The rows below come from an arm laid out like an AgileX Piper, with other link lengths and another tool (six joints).
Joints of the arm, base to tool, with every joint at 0 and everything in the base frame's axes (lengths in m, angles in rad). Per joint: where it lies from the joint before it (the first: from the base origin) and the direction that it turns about. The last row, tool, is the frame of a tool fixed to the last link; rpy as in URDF.
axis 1: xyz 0 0 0.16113 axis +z
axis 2: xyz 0 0 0 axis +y
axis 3: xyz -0.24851 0 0.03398 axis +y
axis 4: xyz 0.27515 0 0.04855 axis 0.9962 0 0.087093
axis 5: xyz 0 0 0 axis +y
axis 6: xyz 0.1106 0 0.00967 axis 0.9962 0 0.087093
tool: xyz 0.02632 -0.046 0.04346 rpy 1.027 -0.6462 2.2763
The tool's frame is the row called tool.
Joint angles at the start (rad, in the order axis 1, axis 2, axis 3, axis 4, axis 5, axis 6):
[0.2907, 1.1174, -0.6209, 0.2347, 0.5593, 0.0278]
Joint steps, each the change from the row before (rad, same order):
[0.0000, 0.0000, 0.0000, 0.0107, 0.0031, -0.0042]
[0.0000, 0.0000, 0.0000, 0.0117, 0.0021, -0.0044]
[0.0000, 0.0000, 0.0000, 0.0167, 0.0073, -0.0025]
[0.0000, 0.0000, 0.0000, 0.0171, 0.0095, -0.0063]
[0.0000, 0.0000, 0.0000, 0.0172, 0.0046, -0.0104]
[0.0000, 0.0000, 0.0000, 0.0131, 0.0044, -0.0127]
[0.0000, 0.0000, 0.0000, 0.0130, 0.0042, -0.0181]
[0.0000, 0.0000, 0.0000, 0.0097, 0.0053, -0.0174]
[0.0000, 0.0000, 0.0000, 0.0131, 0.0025, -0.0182]
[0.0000, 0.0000, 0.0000, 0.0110, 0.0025, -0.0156]
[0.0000, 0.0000, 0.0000, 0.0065, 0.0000, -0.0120]
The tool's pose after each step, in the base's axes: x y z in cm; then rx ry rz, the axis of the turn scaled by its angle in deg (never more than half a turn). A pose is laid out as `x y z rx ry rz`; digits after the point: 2 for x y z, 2 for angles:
29.30 5.06 20.77 -128.58 -63.11 -84.36
29.26 5.13 20.73 -128.43 -62.58 -84.19
29.15 5.23 20.61 -128.40 -61.57 -83.63
29.02 5.35 20.48 -128.29 -60.84 -82.90
28.96 5.48 20.41 -127.94 -60.39 -82.54
28.92 5.60 20.38 -127.54 -60.42 -82.19
28.91 5.74 20.36 -126.97 -60.88 -81.87
28.88 5.87 20.34 -126.46 -61.52 -81.46
28.88 6.01 20.35 -125.84 -61.96 -81.27
28.88 6.13 20.35 -125.31 -62.34 -81.10
28.90 6.21 20.38 -124.89 -62.77 -81.11

